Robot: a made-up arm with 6 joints.
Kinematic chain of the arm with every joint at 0, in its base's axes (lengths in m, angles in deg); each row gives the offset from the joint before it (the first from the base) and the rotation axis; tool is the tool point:
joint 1: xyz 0 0 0.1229 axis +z
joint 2: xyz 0 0.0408 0 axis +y
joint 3: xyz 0 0 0.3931 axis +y
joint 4: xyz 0 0 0.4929 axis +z
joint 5: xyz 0 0 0 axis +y
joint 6: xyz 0 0 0.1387 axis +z
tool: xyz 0 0 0
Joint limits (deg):
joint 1: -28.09..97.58
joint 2: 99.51..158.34
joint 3: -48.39..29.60
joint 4: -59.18..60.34
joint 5: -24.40..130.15
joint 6: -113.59..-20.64
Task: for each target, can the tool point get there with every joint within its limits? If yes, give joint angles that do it. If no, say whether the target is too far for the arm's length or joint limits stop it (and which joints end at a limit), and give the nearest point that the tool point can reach.
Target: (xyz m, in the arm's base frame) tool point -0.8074 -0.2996 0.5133
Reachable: no: joint limits stop it (at a limit: joint 1, joint 2, joint 3, joint 4, joint 5) | nearest point -0.2287 0.7108 0.2704 | short by 1.189 m
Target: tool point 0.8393 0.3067 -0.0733
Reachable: yes | joints 19.47 112.78 -32.51 -13.28 80.42 -67.29
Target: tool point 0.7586 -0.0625 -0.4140
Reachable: yes | joints -12.82 110.05 14.86 31.22 67.84 -79.68
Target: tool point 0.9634 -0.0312 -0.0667
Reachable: yes | joints -3.13 121.65 -34.87 -46.00 11.21 -55.54
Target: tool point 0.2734 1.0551 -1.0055
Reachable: no: too far | nearest point 0.1787 0.6898 -0.6148 | short by 0.543 m
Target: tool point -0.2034 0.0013 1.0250
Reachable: no: joint limits stop it (at a limit: joint 1, joint 2, joint 3, joint 5) | nearest point -0.1597 0.8203 0.4906 | short by 0.979 m
